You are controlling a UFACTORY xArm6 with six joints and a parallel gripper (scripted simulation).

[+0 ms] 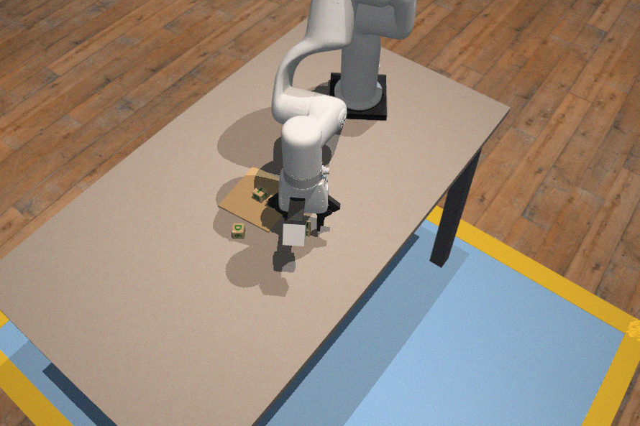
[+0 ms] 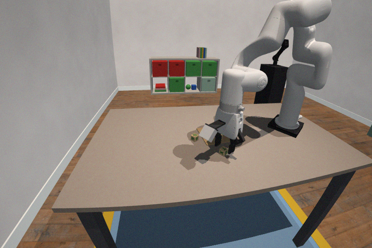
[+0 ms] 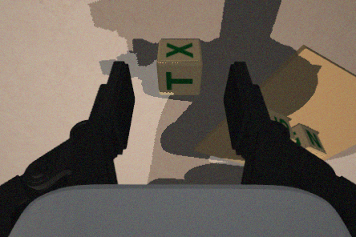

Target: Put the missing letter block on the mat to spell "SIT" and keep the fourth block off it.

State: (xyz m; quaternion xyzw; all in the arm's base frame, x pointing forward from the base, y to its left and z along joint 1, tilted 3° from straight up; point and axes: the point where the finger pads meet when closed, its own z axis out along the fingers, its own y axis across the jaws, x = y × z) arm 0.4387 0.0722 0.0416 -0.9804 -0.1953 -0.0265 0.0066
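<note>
Now: hand 30 mm above the T block. The rest, counted from my hand: I block: 130 mm to the right, 40 mm behind, 30 mm below; then S block: 90 mm to the right, 30 mm below, 30 mm behind; then tan mat: 130 mm to the right, 40 mm below, 40 mm behind.
</note>
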